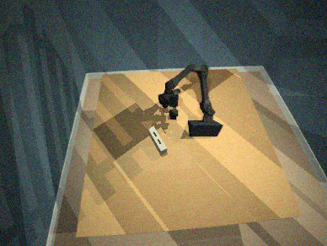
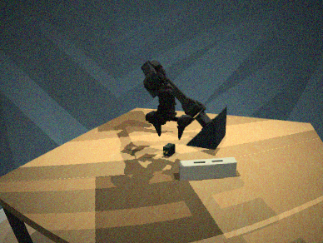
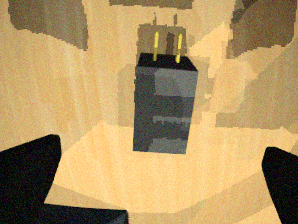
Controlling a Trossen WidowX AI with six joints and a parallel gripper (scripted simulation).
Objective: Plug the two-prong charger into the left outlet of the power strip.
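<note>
Now: the black two-prong charger 2 cm ahead of my gripper tip and 5 cm below it.
</note>
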